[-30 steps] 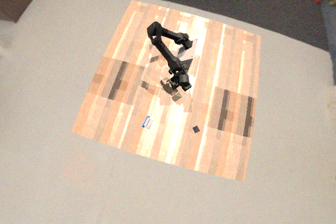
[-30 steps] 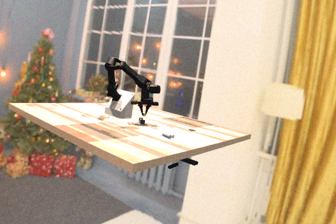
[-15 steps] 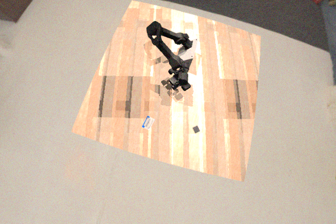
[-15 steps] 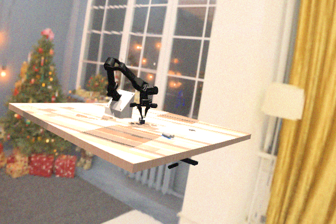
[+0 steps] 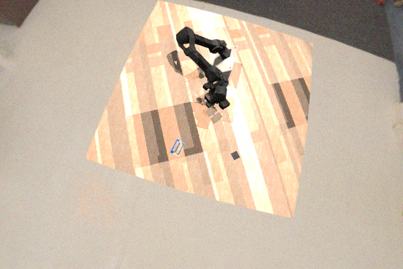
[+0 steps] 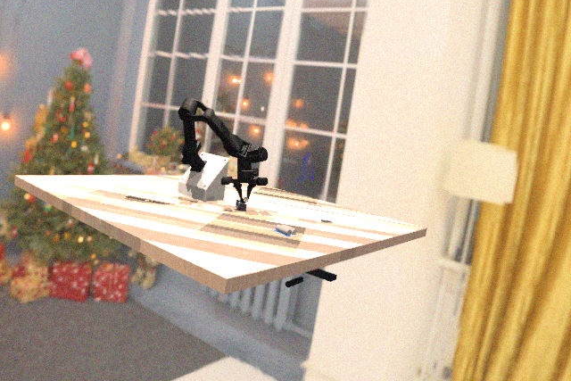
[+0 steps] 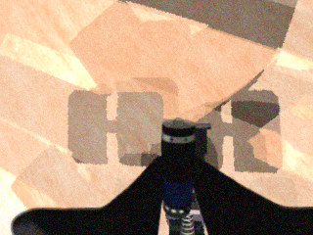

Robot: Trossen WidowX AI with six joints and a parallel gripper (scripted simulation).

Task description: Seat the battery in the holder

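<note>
Right now the battery is 10 mm above my gripper tip. The rest, counted from my gripper tip: black square (280 mm ahead, 210 mm to the left, 30 mm below).
</note>
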